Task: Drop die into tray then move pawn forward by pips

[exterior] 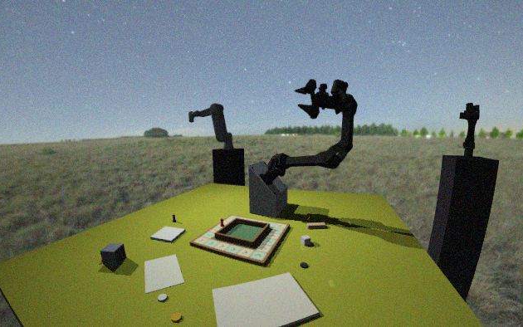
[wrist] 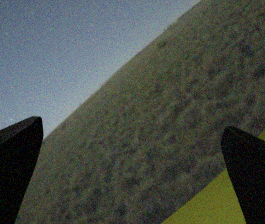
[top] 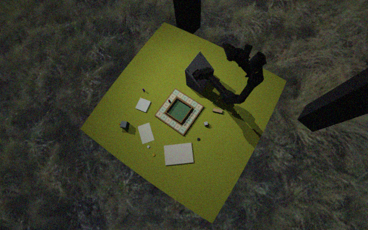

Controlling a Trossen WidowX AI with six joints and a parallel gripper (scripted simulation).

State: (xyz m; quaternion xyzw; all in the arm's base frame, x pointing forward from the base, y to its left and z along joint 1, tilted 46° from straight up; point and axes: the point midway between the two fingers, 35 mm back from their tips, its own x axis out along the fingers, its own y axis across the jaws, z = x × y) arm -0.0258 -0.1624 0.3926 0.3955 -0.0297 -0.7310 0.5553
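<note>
The grey die lies 55 cm below my gripper tip, 29 cm ahead of it and 14 cm to the left of it. From my gripper tip the other things lie so: green dice tray 55 cm below, 34 cm ahead, 9 cm to the right; then wooden block 55 cm below, 14 cm to the left, 14 cm ahead; then red pawn 53 cm below, 33 cm ahead, 20 cm to the right.
</note>
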